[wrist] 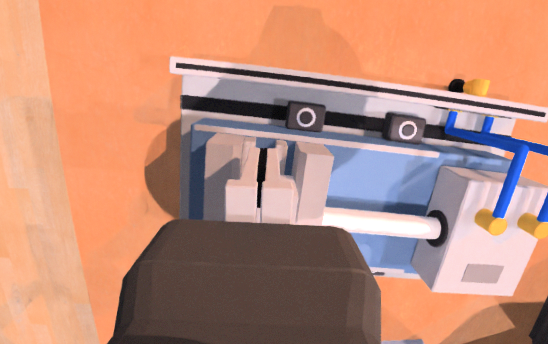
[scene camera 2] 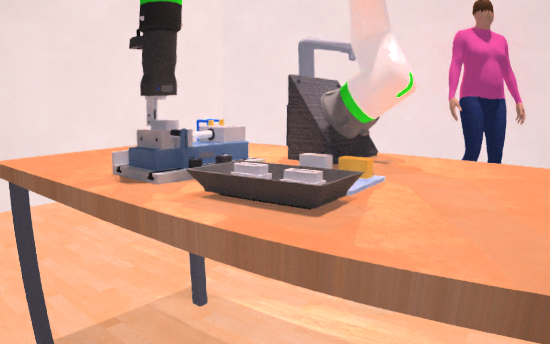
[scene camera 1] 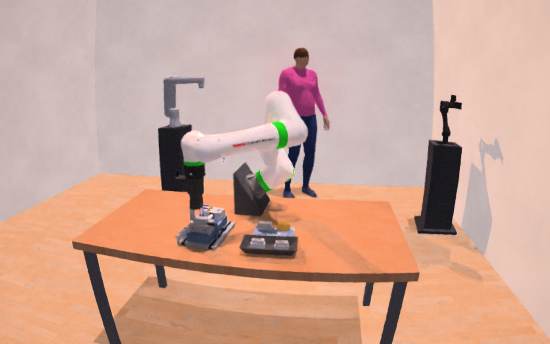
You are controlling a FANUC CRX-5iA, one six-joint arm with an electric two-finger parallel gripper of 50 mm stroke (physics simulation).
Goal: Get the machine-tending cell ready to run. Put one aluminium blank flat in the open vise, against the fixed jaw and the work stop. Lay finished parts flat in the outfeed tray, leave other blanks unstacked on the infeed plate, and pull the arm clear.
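Places are measured from the arm's base along level axes (x right, y ahead, z up), in metres.
Where they show: gripper, fingertip midpoint: (wrist: 262, 166) (scene camera 2: 152, 126) (scene camera 1: 192, 220); arm's base at its link origin: (scene camera 2: 338, 115) (scene camera 1: 253, 187).
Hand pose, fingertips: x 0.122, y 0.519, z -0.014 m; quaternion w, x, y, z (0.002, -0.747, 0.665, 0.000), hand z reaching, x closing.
Note:
Things, the pixels of their centre, and the offset from my fingertips.
- vise at the middle of its body: (wrist: 350, 200) (scene camera 2: 189, 148) (scene camera 1: 206, 225) dx -0.032, dy -0.077, dz -0.053 m
- light blue infeed plate at the middle of its body: (scene camera 2: 323, 180) (scene camera 1: 273, 234) dx -0.330, dy -0.170, dz -0.099 m
- yellow block at the middle of its body: (scene camera 2: 355, 167) (scene camera 1: 283, 226) dx -0.366, dy -0.228, dz -0.077 m
- cylinder block at the middle of its body: (wrist: 477, 231) (scene camera 2: 221, 133) (scene camera 1: 214, 213) dx -0.031, dy -0.172, dz -0.025 m
My gripper (scene camera 1: 193, 217) (scene camera 2: 152, 121) (wrist: 262, 166) points straight down, shut and empty, with its fingertips at the top of the vise (scene camera 1: 197, 234) (scene camera 2: 160, 157) (wrist: 375, 175). A grey blank (scene camera 2: 165, 124) lies level between the jaws and stands slightly above them; the fingers are right at it and mostly hide it in the wrist view. Its contact with fixed jaw and stop cannot be told. Two finished parts (scene camera 1: 258, 243) (scene camera 2: 303, 176) lie flat, apart, in the dark outfeed tray (scene camera 1: 269, 251) (scene camera 2: 260, 193). Another grey blank (scene camera 1: 265, 226) (scene camera 2: 316, 160) is on the light blue infeed plate (scene camera 2: 367, 184).
A yellow block (scene camera 1: 283, 226) (scene camera 2: 356, 166) sits beside the blank on the infeed plate. A cylinder block (scene camera 2: 230, 134) (wrist: 475, 225) with blue hoses (wrist: 511, 181) stands at one end of the vise. A person (scene camera 1: 302, 90) (scene camera 2: 482, 65) stands behind the table.

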